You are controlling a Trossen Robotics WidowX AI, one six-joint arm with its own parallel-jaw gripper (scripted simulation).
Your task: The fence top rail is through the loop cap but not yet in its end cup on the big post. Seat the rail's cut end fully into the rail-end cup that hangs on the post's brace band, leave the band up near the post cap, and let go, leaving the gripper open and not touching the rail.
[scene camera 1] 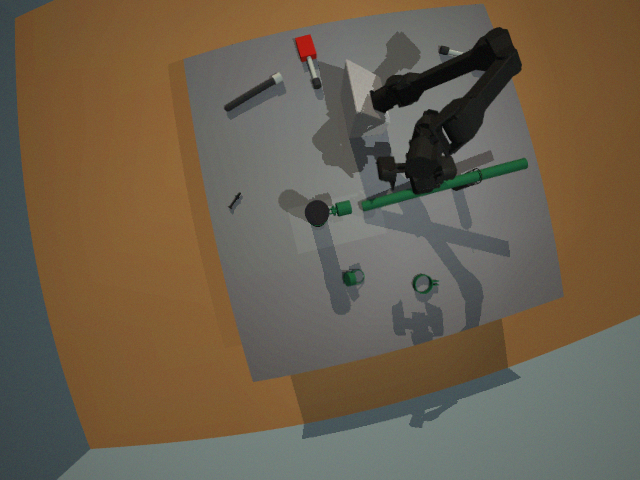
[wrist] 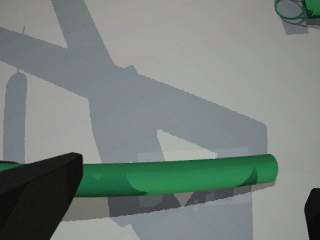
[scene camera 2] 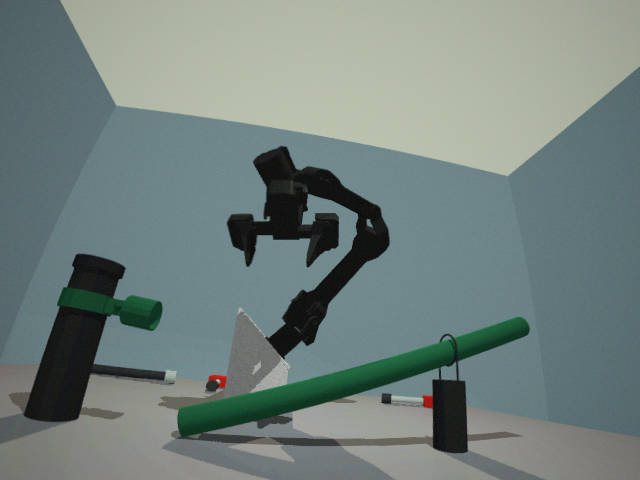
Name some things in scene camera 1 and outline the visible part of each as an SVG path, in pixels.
The gripper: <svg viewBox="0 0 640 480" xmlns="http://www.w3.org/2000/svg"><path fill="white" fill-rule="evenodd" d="M457 168L452 156L446 158L442 155L442 165L436 167L432 176L427 179L421 179L409 175L405 170L406 163L395 163L394 156L378 157L376 161L379 179L386 182L389 181L392 191L394 190L397 173L405 173L406 179L410 178L412 192L416 195L429 193L434 188L440 188L440 185L445 180L454 180Z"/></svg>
A green top rail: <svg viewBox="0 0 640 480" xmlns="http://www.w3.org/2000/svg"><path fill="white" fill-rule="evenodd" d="M481 173L477 170L454 177L454 180L443 181L440 188L434 188L429 193L416 195L412 192L412 188L372 200L362 201L364 211L441 190L444 191L472 182L475 183L481 180ZM528 161L526 158L521 158L480 169L483 176L482 180L527 169Z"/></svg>
